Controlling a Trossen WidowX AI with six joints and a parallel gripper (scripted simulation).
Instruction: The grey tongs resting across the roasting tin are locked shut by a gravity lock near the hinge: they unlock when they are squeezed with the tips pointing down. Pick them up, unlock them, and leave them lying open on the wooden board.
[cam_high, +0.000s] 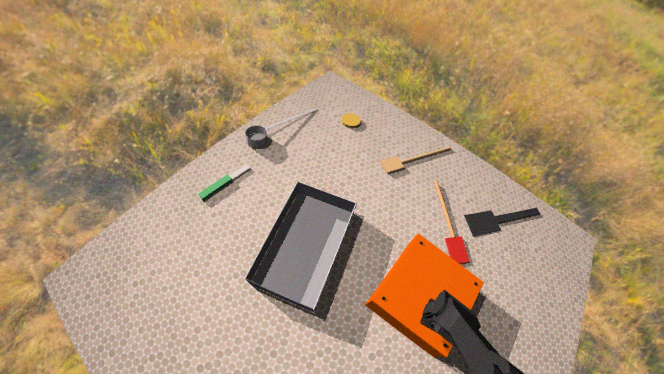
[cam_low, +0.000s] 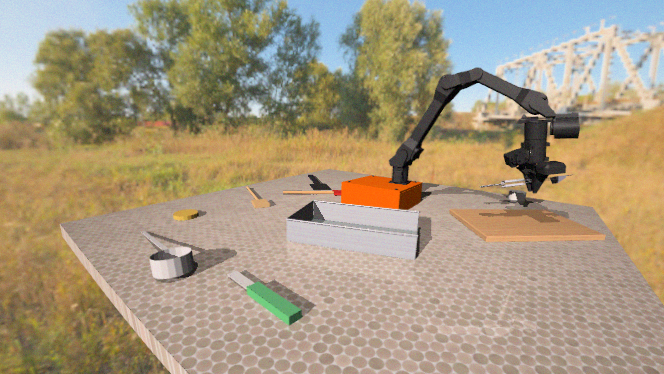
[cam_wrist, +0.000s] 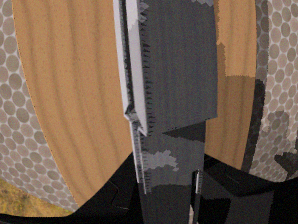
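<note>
Right now my gripper tip is 2 cm to the left of the wooden board and 10 cm above it. Round my gripper tip: green-handled tool (64 cm ahead, 46 cm to the right, 10 cm below); then white object (36 cm behind, 1 cm to the left, 9 cm below); then roasting tin (32 cm ahead, 42 cm to the right, 8 cm below).
</note>
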